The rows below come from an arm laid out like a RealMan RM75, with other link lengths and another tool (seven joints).
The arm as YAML. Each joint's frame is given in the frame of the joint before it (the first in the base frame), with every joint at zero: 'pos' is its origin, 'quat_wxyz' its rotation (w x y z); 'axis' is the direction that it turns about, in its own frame. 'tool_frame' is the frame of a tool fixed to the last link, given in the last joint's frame.
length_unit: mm
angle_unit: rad
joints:
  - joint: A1
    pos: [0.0, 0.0, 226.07]
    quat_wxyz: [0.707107, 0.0, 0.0, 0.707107]
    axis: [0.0, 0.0, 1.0]
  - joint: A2
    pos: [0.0, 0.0, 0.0]
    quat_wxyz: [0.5, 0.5, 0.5, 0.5]
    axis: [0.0, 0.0, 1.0]
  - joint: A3
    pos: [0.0, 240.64, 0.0]
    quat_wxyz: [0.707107, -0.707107, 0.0, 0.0]
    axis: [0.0, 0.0, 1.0]
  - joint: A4
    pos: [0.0, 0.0, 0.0]
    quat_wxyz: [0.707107, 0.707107, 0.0, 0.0]
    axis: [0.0, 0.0, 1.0]
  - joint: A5
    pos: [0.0, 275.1, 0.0]
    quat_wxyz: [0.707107, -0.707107, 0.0, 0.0]
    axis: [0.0, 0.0, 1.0]
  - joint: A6
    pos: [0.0, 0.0, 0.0]
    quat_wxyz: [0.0, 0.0, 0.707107, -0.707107]
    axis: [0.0, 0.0, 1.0]
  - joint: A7
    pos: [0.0, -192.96, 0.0]
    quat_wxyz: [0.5, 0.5, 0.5, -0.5]
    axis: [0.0, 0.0, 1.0]
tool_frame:
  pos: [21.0, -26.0, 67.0]
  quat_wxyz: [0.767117, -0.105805, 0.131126, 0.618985]
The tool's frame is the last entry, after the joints.
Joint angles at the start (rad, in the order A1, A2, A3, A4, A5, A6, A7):
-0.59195, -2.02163, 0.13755, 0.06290, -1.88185, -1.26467, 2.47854
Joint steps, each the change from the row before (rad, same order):
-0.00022, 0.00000, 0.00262, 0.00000, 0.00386, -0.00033, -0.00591
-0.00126, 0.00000, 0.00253, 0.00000, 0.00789, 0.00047, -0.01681
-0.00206, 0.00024, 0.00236, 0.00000, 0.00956, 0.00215, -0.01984
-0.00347, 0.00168, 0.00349, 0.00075, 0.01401, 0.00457, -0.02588
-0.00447, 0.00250, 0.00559, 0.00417, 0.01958, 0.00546, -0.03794
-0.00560, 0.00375, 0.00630, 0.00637, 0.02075, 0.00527, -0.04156
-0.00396, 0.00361, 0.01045, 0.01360, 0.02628, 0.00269, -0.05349
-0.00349, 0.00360, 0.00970, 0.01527, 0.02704, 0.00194, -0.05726
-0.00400, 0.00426, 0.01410, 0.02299, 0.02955, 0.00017, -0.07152
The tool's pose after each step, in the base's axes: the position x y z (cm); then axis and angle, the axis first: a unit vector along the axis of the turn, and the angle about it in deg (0 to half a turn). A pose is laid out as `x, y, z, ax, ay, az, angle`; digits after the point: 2 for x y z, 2 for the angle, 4 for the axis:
-35.37, 52.46, 1.30, -0.6140, -0.3102, -0.7258, 111.40
-35.19, 52.49, 1.02, -0.6120, -0.3151, -0.7254, 112.26
-34.99, 52.54, 0.69, -0.6098, -0.3213, -0.7245, 113.22
-34.75, 52.66, 0.32, -0.6084, -0.3289, -0.7223, 114.45
-34.42, 52.82, -0.10, -0.6068, -0.3383, -0.7192, 116.12
-34.05, 53.03, -0.40, -0.6056, -0.3471, -0.7161, 117.85
-33.64, 53.19, -0.67, -0.6052, -0.3562, -0.7119, 119.95
-33.26, 53.32, -0.88, -0.6041, -0.3663, -0.7077, 122.04
-32.79, 53.50, -0.95, -0.6027, -0.3773, -0.7031, 124.46

